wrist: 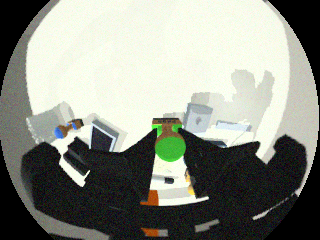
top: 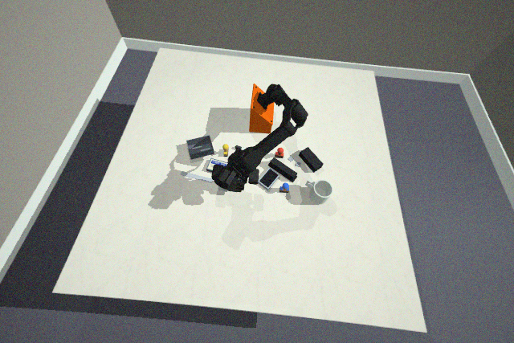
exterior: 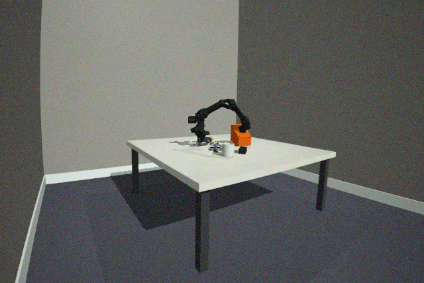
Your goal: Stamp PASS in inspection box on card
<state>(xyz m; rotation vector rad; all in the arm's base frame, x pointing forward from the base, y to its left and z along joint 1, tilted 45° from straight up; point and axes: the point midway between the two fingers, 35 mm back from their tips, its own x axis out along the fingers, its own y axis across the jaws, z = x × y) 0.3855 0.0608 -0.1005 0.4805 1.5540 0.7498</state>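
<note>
Right now the ink pad is 7 cm behind my gripper tip, 14 cm to the left of it and 3 cm below it. Round my gripper tip: pale card (11 cm behind, 4 cm below); then green stamp (1 cm below); then yellow stamp (15 cm behind, 9 cm to the right, 2 cm below).
</note>
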